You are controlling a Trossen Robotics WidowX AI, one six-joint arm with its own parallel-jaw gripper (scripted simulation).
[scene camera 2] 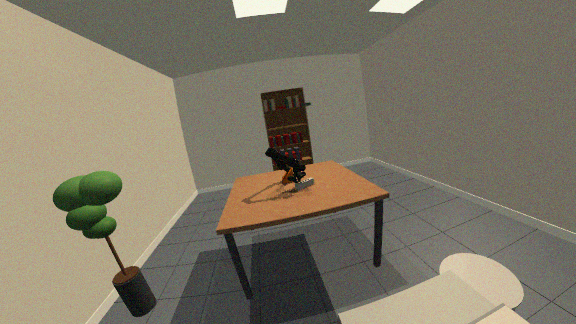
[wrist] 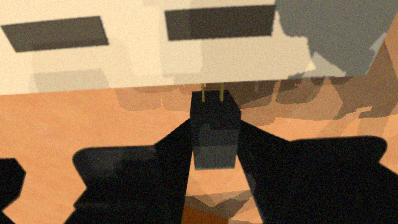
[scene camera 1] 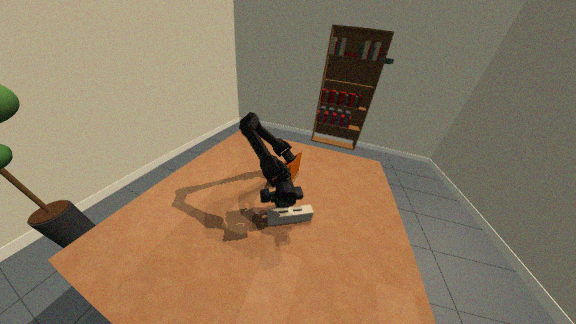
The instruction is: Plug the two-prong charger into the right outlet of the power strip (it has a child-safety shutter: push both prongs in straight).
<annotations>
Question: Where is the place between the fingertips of my gripper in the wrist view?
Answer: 211,122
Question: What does my gripper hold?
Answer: A black two-prong charger.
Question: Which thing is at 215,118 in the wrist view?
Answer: A black two-prong charger.
</annotations>
